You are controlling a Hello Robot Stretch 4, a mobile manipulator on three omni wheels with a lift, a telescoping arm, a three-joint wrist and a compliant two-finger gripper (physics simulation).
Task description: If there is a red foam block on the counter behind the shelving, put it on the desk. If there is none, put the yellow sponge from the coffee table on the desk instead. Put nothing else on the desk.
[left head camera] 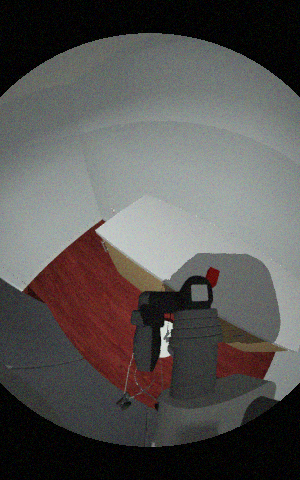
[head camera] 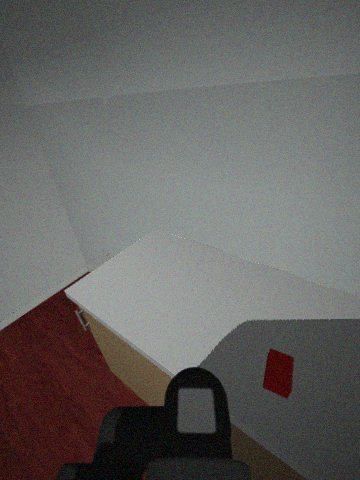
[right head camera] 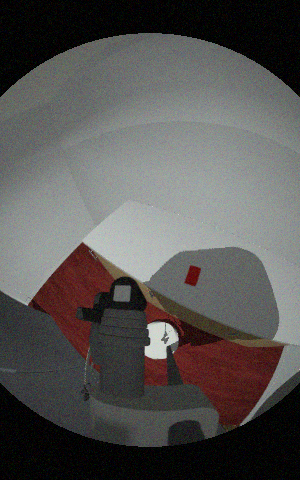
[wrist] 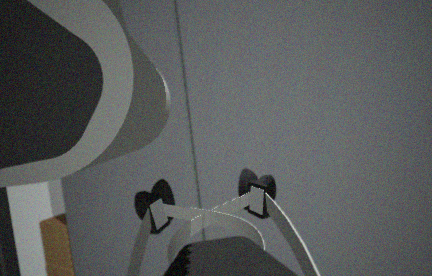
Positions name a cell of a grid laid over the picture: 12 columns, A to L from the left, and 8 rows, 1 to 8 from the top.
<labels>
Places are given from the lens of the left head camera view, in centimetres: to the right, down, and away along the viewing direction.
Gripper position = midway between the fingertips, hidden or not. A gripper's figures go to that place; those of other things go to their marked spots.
gripper (left head camera: F7): -2, 39, 9
counter (left head camera: G5): 4, 4, 79
</labels>
